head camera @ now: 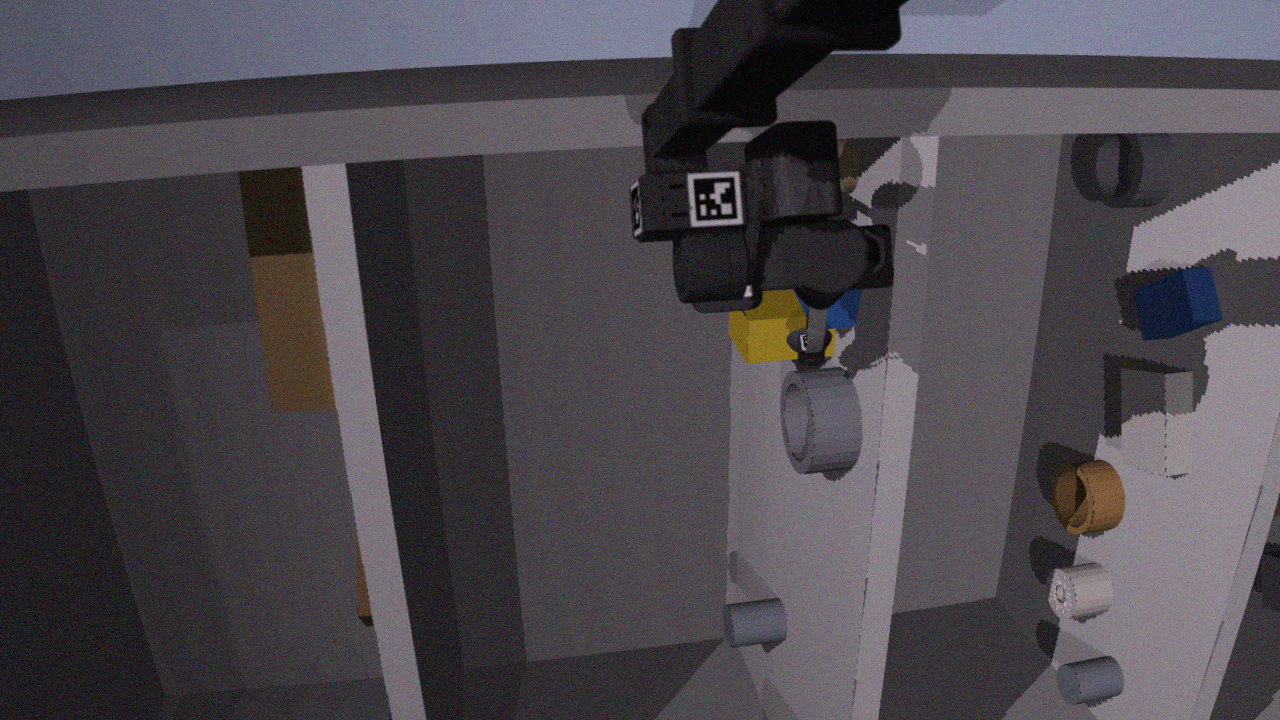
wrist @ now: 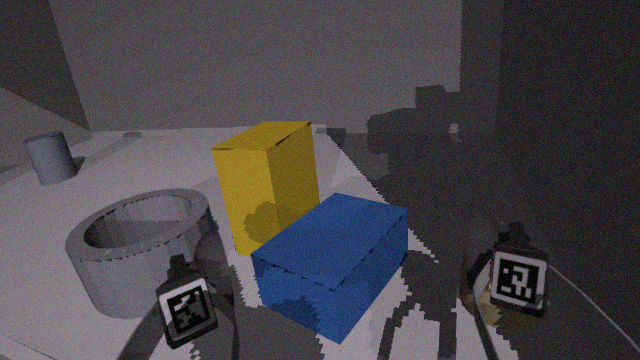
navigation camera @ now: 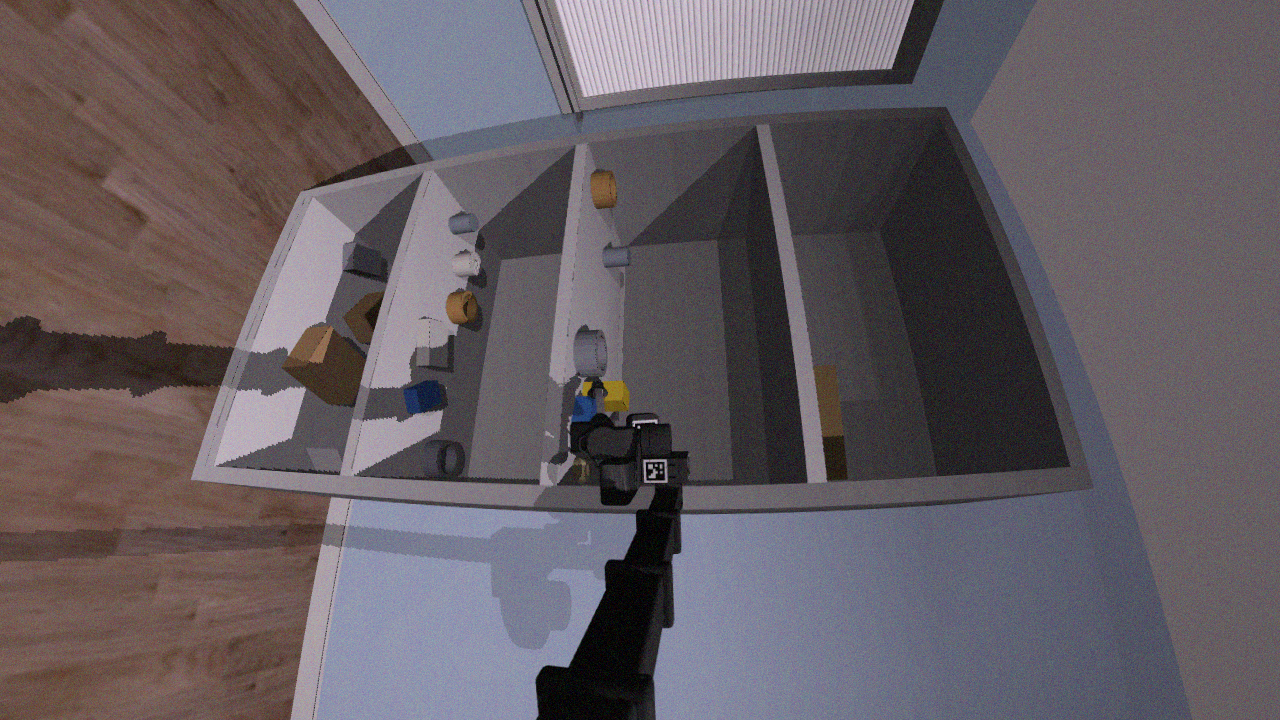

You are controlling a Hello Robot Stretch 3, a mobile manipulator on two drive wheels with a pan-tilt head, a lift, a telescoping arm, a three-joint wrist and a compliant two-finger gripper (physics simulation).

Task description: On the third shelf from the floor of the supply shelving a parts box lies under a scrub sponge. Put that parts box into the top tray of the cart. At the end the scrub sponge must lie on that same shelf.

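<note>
A blue block (head camera: 845, 308) (navigation camera: 583, 409) (wrist: 330, 240), likely the parts box, lies flat on the third shelf (head camera: 805, 537) (navigation camera: 565, 295) (wrist: 150, 170), with nothing on top of it. A yellow block (head camera: 769, 335) (navigation camera: 617, 396) (wrist: 250, 195), likely the scrub sponge, stands upright just behind it to the left in the wrist view. I cannot tell whether they touch. My gripper (wrist: 344, 246) is open and empty, its fingers left and right of the blue block and nearer the camera. The wrist hides part of both blocks in the head view. The cart does not show.
A grey ring (head camera: 836, 420) (navigation camera: 592, 353) (wrist: 120, 280) stands close by the left finger. A grey-blue cylinder (head camera: 756, 622) (navigation camera: 615, 257) (wrist: 52, 160) stands further left. A brass-coloured round thing (navigation camera: 581, 470) is partly hidden behind the right finger. The side panel is to the right.
</note>
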